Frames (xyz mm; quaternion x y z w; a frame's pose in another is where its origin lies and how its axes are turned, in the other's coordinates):
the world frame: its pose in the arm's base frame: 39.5 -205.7 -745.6 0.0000 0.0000 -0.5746 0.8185
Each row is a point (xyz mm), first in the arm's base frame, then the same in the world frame.
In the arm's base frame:
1: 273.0 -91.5 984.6
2: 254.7 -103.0 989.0
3: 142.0 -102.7 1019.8
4: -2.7 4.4 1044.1
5: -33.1 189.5 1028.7
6: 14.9 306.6 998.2
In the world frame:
1: -28.1 258.4 1730.2
2: -23.5 237.3 1734.6
3: -62.1 131.4 1765.4
4: -211.9 31.7 1789.7
5: -396.4 66.0 1774.3
6: -490.2 150.9 1743.8

